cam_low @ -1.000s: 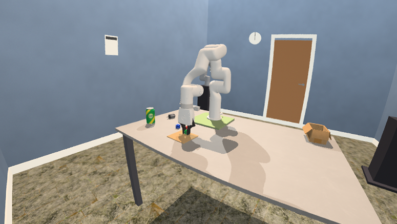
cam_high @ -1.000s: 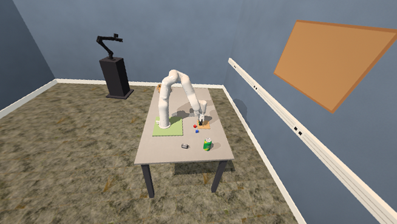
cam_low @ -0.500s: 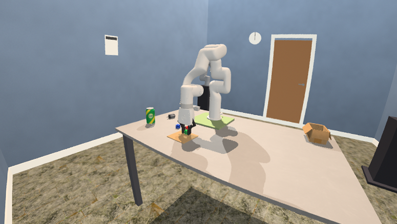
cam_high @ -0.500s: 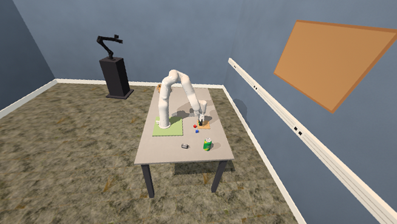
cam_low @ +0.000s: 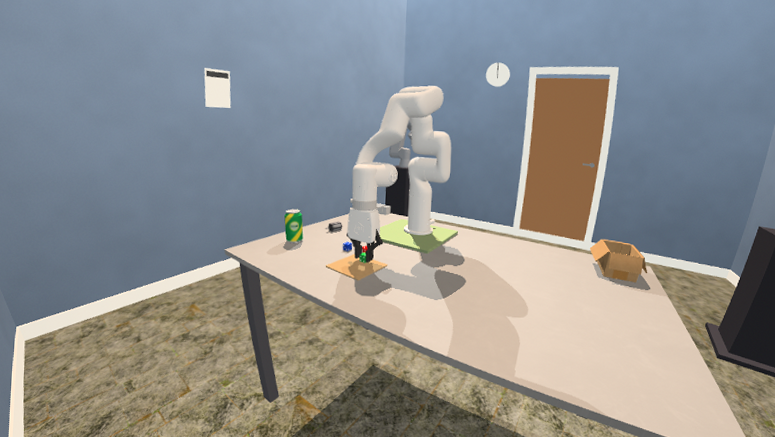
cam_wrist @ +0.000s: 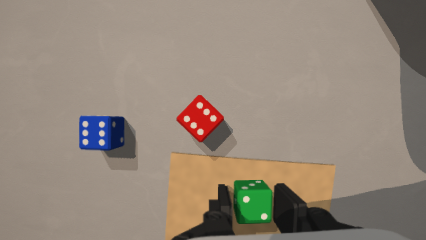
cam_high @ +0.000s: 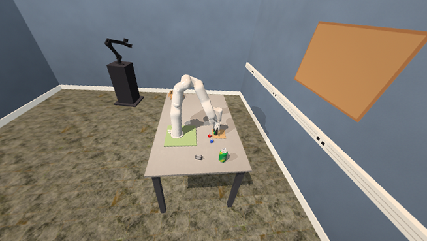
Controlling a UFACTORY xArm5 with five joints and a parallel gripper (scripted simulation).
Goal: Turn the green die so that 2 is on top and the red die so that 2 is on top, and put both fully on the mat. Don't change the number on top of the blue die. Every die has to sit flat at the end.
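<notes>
Right now the green die is 10 mm below my hand. Round my hand: blue die: 120 mm to the right, 30 mm behind, 20 mm below; red die: 60 mm behind, 50 mm to the right, 20 mm below; mat: 40 mm ahead, 30 mm below, 10 mm to the left.
</notes>
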